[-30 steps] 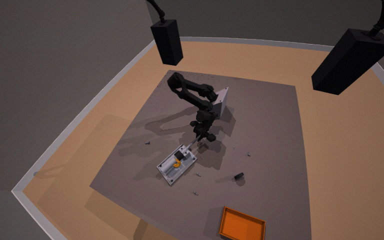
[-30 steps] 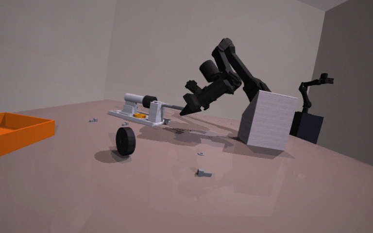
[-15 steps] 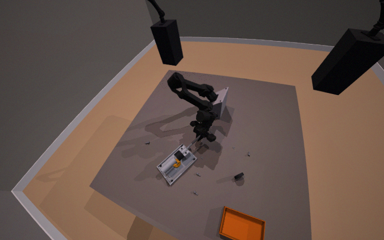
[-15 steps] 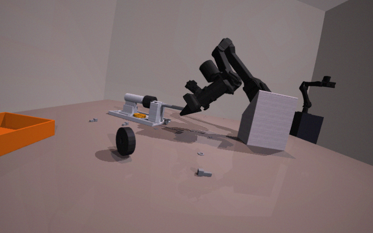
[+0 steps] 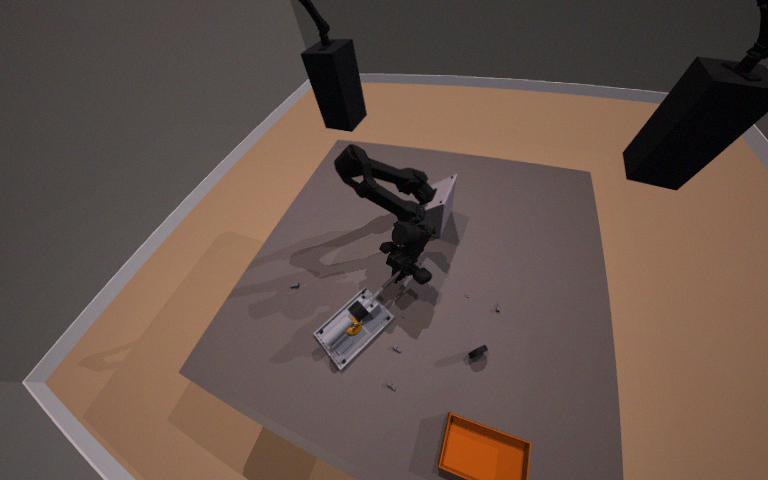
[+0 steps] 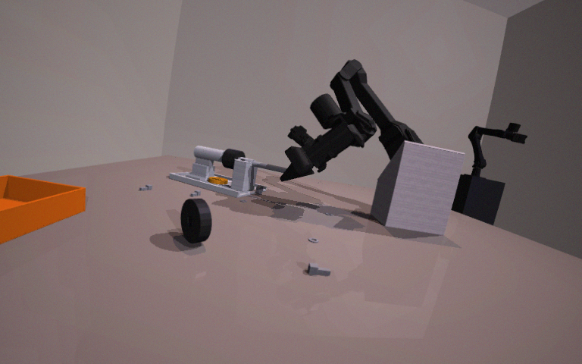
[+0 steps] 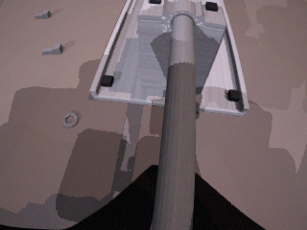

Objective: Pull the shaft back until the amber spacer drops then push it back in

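Right now my gripper tip is 60 mm short of the thin grey shaft, 20 mm to the left of it and 20 mm below it. From my gripper tip the other things lie so: orange tray (390 mm to the left, 330 mm ahead, 50 mm below); then amber spacer (180 mm ahead, 70 mm to the right, 40 mm below).
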